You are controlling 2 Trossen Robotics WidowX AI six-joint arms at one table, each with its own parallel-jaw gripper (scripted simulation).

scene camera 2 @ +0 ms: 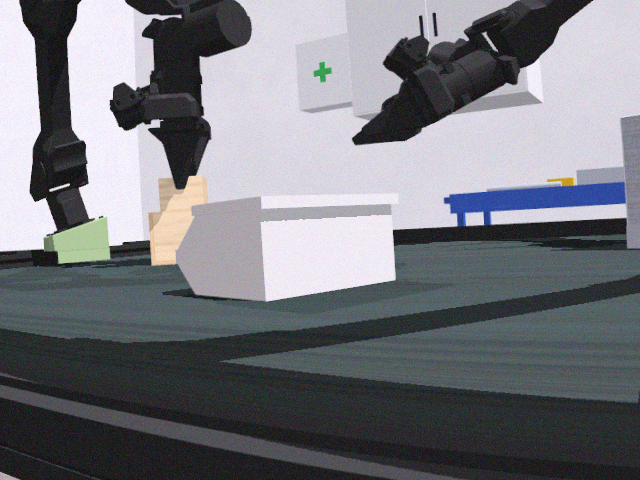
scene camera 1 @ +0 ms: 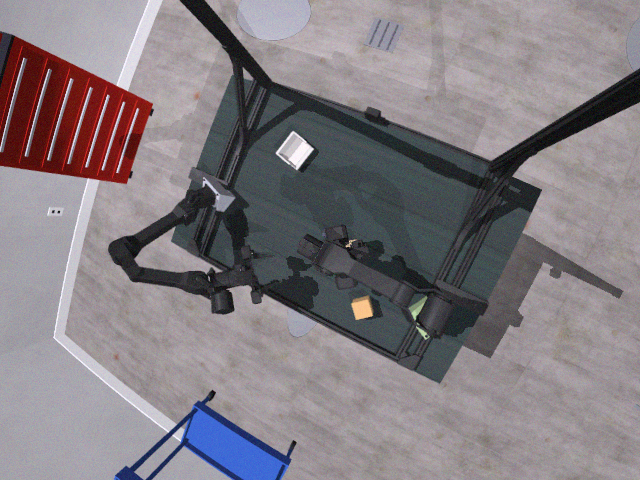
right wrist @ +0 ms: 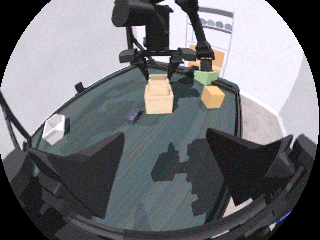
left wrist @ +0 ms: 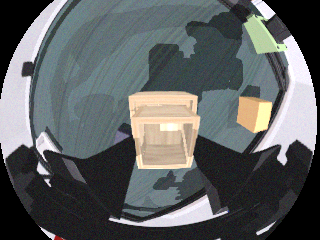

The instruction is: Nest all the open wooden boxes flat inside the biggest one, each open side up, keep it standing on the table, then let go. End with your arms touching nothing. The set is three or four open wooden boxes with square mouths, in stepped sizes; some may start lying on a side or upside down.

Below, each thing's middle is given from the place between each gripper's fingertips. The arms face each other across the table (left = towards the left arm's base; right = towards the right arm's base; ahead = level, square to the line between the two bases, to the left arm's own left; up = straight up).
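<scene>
Left hand: 9 cm above the orange block (left wrist: 254, 115), 14 cm short of it and 14 cm to the right of it. The white bin (scene camera 2: 265, 248) is 9 cm below my left hand, 23 cm behind it and 34 cm to the right of it.
Relative to my right hand, the orange block is 13 cm below, 2 cm behind and 33 cm to the left. The white bin is 13 cm below my right hand, 15 cm to the right of it and 39 cm behind it.
</scene>
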